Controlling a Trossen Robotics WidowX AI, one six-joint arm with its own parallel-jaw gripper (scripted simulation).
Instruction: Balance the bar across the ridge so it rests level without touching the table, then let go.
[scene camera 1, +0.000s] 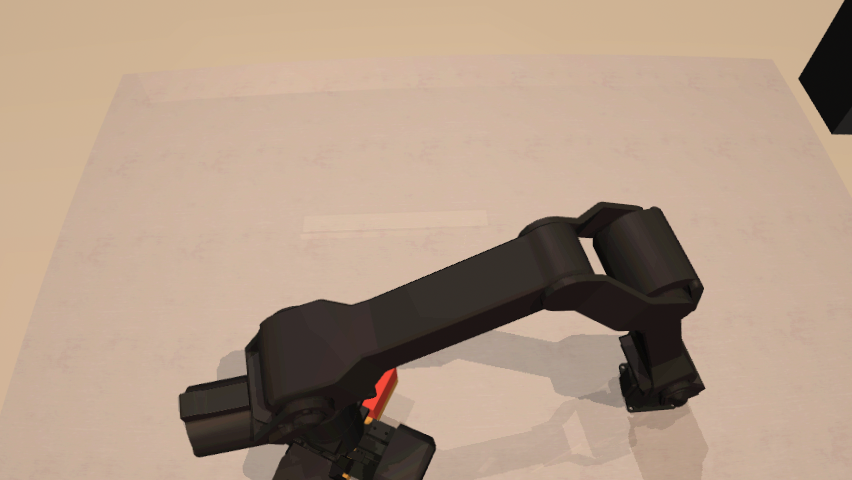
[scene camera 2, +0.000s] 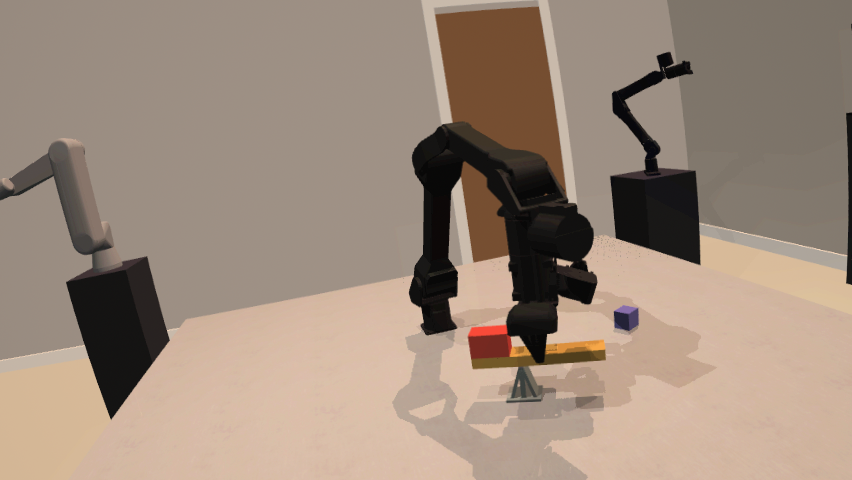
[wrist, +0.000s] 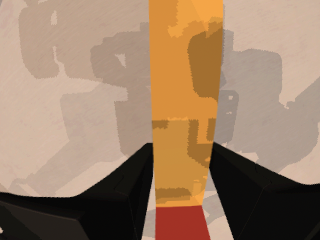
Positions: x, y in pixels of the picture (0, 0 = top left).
The gripper shows in scene camera 1 (345, 451), in scene camera 2 (540, 356) and in the wrist view (180, 148).
